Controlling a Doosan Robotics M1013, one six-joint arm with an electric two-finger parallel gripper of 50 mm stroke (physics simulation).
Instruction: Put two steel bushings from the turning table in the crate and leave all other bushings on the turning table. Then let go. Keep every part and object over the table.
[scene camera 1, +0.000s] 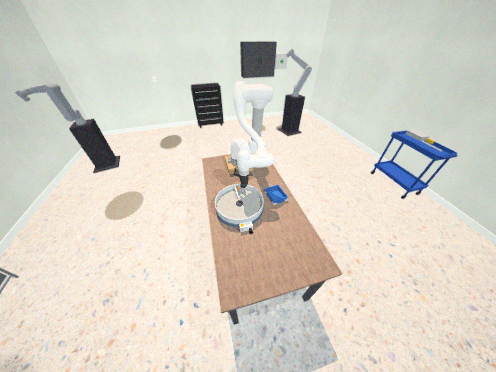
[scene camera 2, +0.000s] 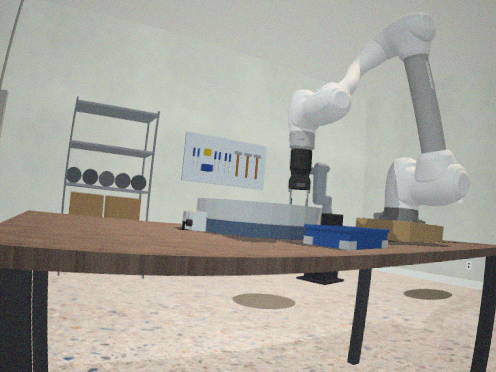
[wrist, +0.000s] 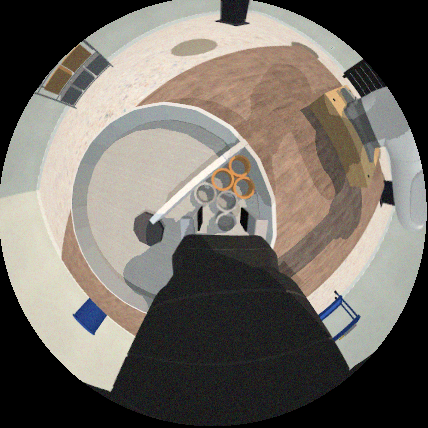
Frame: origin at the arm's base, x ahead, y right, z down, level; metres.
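Where they show: gripper, fingertip midpoint: (scene camera 1: 242, 189) (wrist: 221, 214); arm's base, origin of the base link: (scene camera 2: 400, 222) (wrist: 361, 124).
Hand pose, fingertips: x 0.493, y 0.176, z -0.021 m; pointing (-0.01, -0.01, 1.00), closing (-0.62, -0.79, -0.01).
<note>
Things, the pixels of their top centre, and the offset from my fingertips. "*": a spot on its surface instead. Level surfaces: height alone.
- blue crate, middle of its top: (scene camera 2: 348, 227) (scene camera 1: 276, 192) dx +0.138, dy -0.293, dz +0.045 m
- white bar, surface spot: (wrist: 198, 181) * dx -0.015, dy +0.049, dz -0.006 m
- dark hub, middle of its top: (wrist: 146, 229) dx +0.111, dy +0.079, dz +0.034 m
- small white box, surface spot: (scene camera 2: 195, 220) * dx +0.365, dy +0.080, dz +0.064 m
- table, its level: dz +0.095 m
My gripper (scene camera 1: 243, 191) (scene camera 2: 299, 201) (wrist: 221, 214) is open and empty, pointing down over the turning table (scene camera 1: 216, 206) (scene camera 2: 250, 212) (wrist: 115, 190); in scene camera 2 its fingertips reach the wall's top edge. Three grey steel bushings stand there in the wrist view: one (wrist: 217, 222) shows between the fingertips, one (wrist: 236, 201) just beyond it, one (wrist: 196, 193) to the left. Three orange bushings (wrist: 240, 156) (wrist: 212, 179) (wrist: 254, 188) stand close behind them. The blue crate (scene camera 1: 276, 194) (scene camera 2: 370, 237) stands beside the turning table; no bushing shows inside. It does not show in the wrist view.
A white bar (wrist: 198, 181) runs from the dark hub (wrist: 149, 228) to the wall, beside the bushings. A small white box (scene camera 1: 245, 227) (scene camera 2: 195, 220) with a black knob is at the turning table's side. The robot's wooden base (scene camera 2: 425, 233) is on the table (scene camera 1: 270, 260).
</note>
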